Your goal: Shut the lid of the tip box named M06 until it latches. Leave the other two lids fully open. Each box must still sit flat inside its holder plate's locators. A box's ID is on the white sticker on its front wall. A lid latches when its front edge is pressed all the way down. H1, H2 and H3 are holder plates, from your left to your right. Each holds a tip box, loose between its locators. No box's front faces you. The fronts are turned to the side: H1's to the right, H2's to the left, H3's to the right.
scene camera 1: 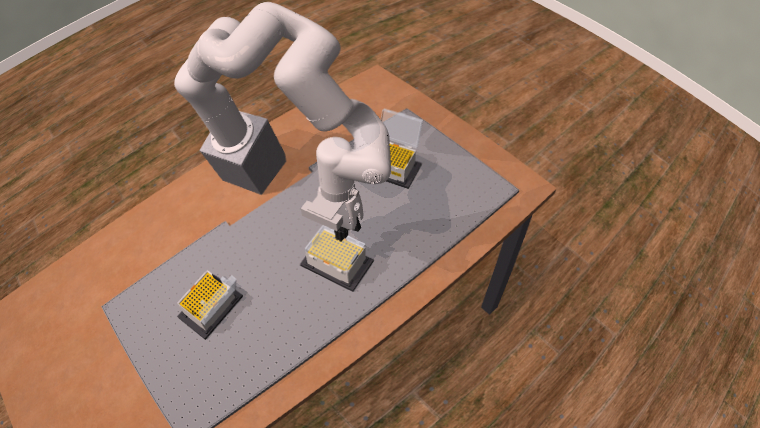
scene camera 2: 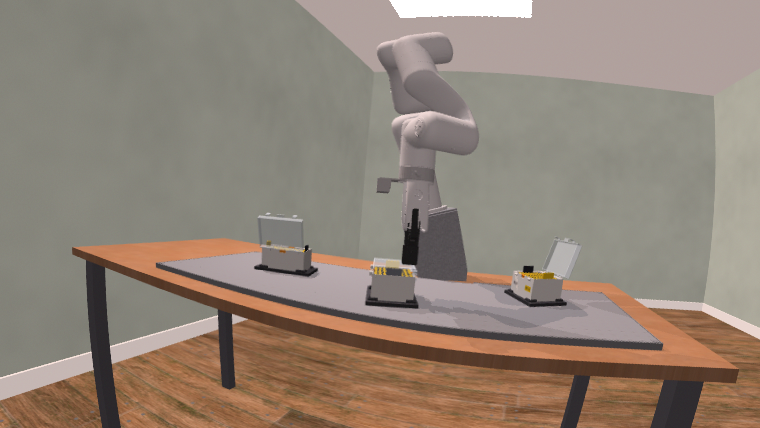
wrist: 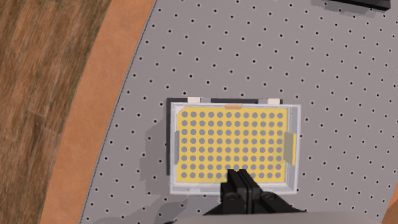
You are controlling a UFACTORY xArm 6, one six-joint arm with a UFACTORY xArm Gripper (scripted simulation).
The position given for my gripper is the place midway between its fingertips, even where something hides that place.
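A tip box (scene camera 2: 541,289) is visible, and so is a tip box (scene camera 1: 318,264). I also see my gripper (scene camera 2: 409,264); the gripper shows in scene camera 1 (scene camera 1: 341,236) and in the wrist view (wrist: 235,184) too.
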